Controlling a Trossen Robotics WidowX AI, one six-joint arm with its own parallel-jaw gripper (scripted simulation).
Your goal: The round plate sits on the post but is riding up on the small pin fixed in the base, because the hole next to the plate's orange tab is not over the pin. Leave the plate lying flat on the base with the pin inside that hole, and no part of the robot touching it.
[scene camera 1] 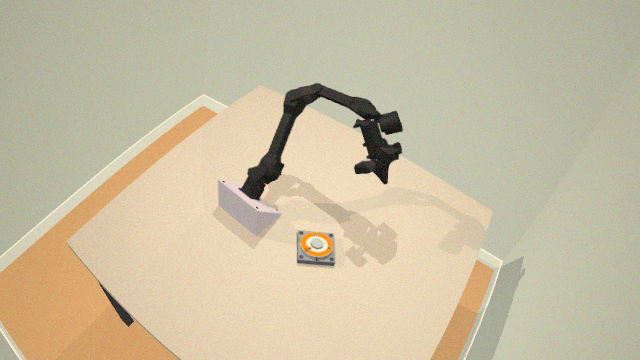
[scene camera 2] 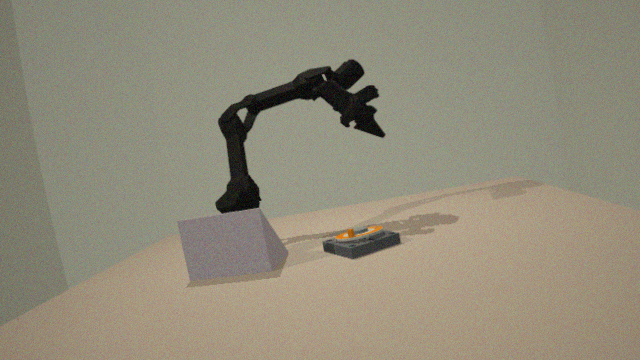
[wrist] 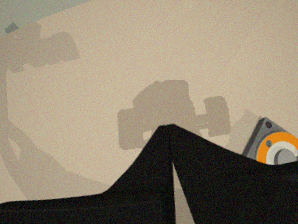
My gripper (scene camera 2: 384, 136) is shut and holds nothing. Also in view: a dark grey square base (scene camera 2: 350, 249).
My gripper also shows in scene camera 1 (scene camera 1: 385, 184) and in the wrist view (wrist: 166, 132). The dark grey square base shows as well in scene camera 1 (scene camera 1: 329, 260).
